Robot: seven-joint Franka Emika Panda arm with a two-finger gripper.
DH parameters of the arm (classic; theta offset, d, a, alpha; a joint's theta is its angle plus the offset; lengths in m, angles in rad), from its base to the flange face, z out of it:
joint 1: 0 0.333 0 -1.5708
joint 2: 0 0 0 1.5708
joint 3: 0 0.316 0.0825 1.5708
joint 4: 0 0 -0.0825 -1.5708
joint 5: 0 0.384 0 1.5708
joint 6: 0 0 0.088 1.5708
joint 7: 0 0.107 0 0
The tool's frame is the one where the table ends.
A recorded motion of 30 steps. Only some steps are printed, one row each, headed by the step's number.
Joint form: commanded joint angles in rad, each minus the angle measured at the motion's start. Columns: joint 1, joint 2, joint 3, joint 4, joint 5, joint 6, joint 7.
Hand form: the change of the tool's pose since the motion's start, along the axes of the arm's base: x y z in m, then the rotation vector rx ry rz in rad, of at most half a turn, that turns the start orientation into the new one. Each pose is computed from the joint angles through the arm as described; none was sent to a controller.
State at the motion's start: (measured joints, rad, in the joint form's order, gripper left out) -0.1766 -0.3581 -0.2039 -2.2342 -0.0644 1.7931 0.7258
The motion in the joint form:
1: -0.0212 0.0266 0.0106 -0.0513 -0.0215 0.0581 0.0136
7: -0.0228 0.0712 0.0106 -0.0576 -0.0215 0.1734 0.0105
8: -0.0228 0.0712 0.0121 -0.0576 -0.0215 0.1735 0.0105
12: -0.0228 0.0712 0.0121 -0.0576 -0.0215 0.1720 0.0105
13: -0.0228 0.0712 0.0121 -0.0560 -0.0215 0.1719 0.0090
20: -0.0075 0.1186 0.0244 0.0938 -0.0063 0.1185 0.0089
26: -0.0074 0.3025 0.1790 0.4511 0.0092 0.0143 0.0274
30: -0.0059 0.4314 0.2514 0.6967 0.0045 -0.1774 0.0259
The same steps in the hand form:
1: 0.0004 -0.0040 -0.0304 -0.0199 0.0272 -0.0137
7: 0.0172 -0.0095 -0.0437 -0.0475 -0.0319 -0.0105
8: 0.0175 -0.0088 -0.0436 -0.0480 -0.0319 -0.0091
12: 0.0173 -0.0088 -0.0438 -0.0475 -0.0305 -0.0091
13: 0.0176 -0.0089 -0.0430 -0.0479 -0.0319 -0.0077
20: 0.0479 -0.0080 0.0015 -0.0648 -0.0792 0.0045
26: 0.1382 0.0543 0.0716 -0.1064 -0.1460 0.1237
30: 0.1727 0.0885 0.0993 -0.0879 -0.0759 0.1915

